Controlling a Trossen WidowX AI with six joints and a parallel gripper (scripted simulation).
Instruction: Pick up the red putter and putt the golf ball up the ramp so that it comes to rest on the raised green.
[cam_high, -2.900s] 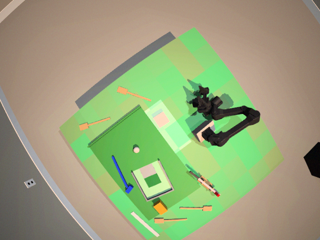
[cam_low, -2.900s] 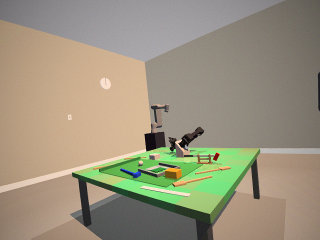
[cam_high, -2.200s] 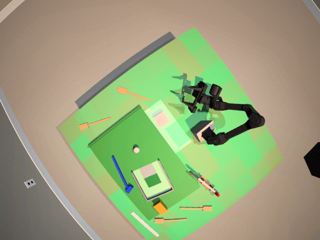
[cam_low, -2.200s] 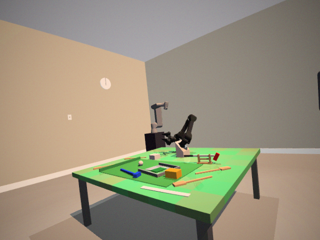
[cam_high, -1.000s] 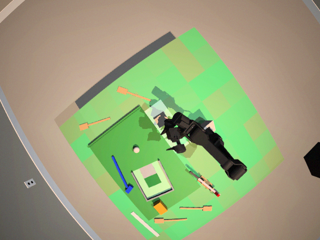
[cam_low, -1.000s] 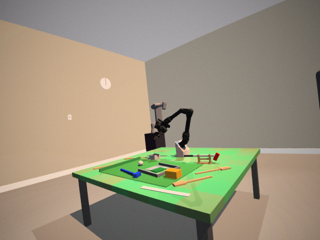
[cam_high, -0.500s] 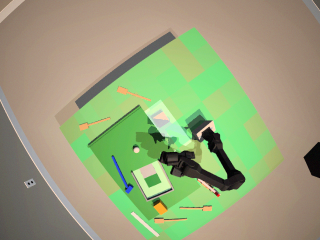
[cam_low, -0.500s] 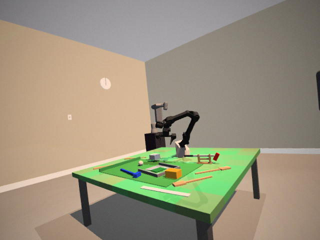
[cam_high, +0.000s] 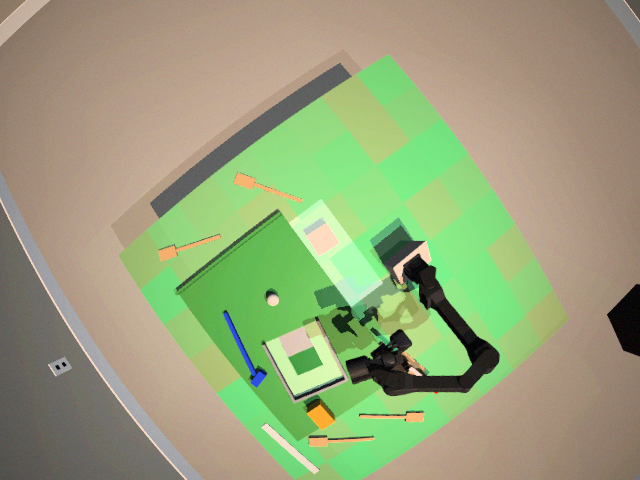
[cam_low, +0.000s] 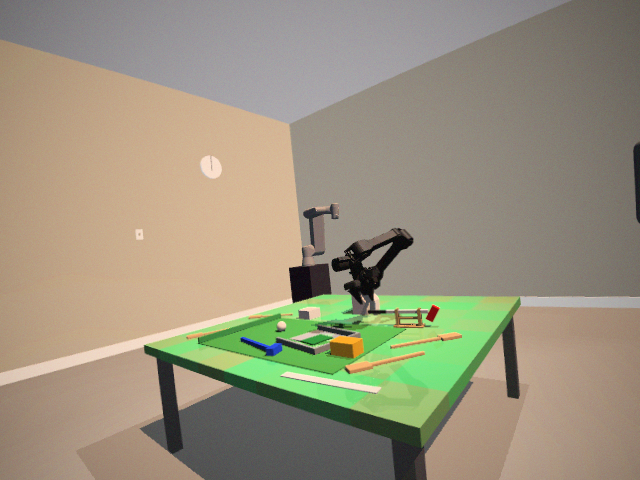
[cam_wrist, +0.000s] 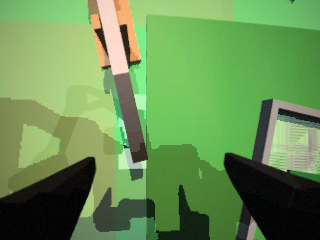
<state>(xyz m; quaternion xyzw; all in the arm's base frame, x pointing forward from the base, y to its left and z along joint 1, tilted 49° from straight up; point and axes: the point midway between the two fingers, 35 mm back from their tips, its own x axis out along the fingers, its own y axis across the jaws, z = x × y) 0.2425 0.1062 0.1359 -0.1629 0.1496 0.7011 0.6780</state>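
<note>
The beige block is 41 cm to the right of my gripper tip, 8 cm below it and 6 cm behind it. Also, from my gripper tip: white golf ball: 34 cm to the right, 20 cm ahead, 8 cm below; orange block: 32 cm ahead, 11 cm to the left, 8 cm below; red putter: 14 cm to the left, 5 cm below, 5 cm behind.
</note>
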